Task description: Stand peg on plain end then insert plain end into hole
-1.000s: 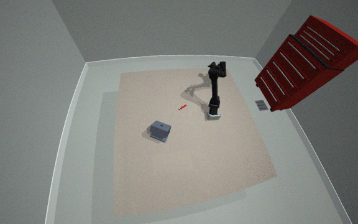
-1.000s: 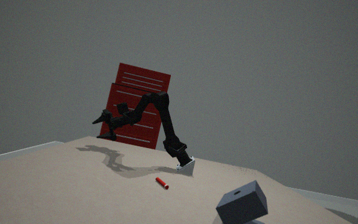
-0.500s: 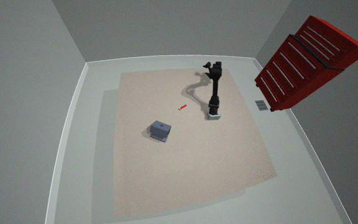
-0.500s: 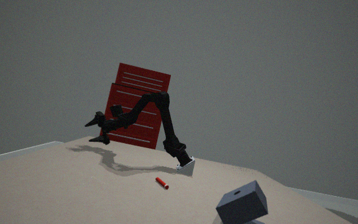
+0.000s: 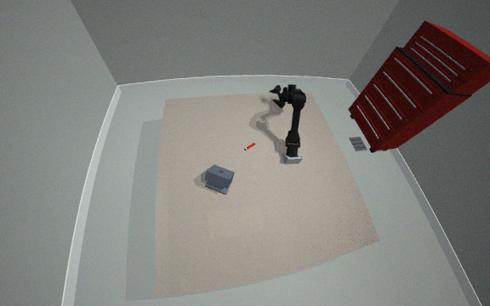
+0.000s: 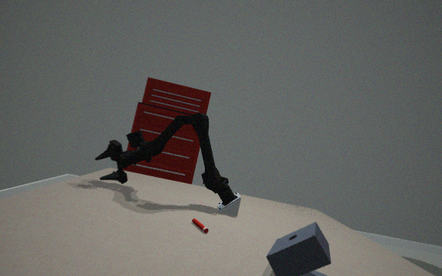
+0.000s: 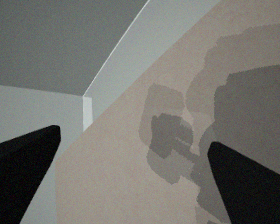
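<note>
Right now the red peg is 29 cm ahead of my gripper tip, 42 cm to the left of it and 6 cm below it. The rest, counted from my gripper tip: grey sloped panel: 51 cm ahead, 60 cm to the left, 1 cm above.
</note>
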